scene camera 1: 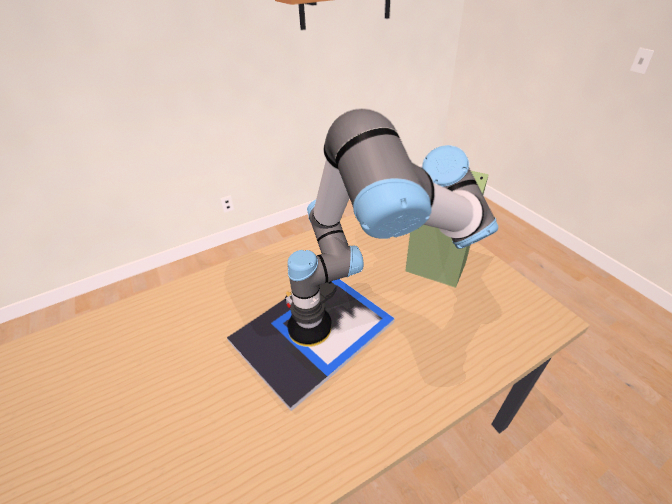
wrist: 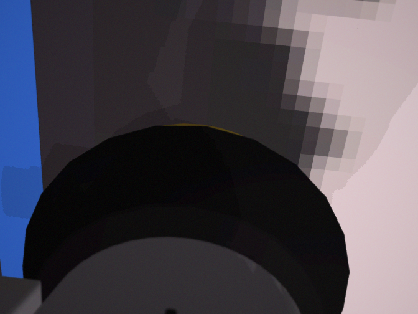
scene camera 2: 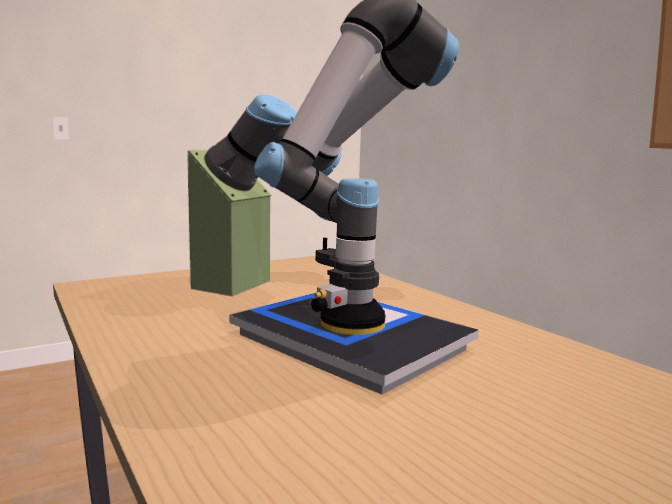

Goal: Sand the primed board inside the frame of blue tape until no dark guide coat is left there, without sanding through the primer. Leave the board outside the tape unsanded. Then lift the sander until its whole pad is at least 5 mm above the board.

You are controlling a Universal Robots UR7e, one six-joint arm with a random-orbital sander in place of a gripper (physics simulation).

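Note:
The sander (scene camera 1: 309,328) (scene camera 2: 352,317) (wrist: 190,175) is a black disc with a yellow pad edge. It stands upright and looks to be down on the board (scene camera 1: 271,358) (scene camera 2: 423,344), by the tape side bordering the dark outer part. The blue tape (scene camera 1: 358,343) (scene camera 2: 293,322) (wrist: 15,100) is partly hidden by it. Inside the tape, pale primer (scene camera 1: 347,339) (scene camera 2: 395,314) (wrist: 385,215) shows towards the front right in scene camera 1. Dark guide coat (scene camera 1: 337,301) (scene camera 2: 293,310) (wrist: 67,100) shows behind the pad, with a ragged grey border. The surface under the pad is hidden.
The board lies on the wooden table (scene camera 1: 135,379) (scene camera 2: 515,423). The arm's green pedestal (scene camera 1: 434,257) (scene camera 2: 210,233) stands behind the board. The arm arches above the table, and its shadows fall on the tabletop. An orange-brown shelf (scene camera 1: 309,1) shows at the top edge in scene camera 1.

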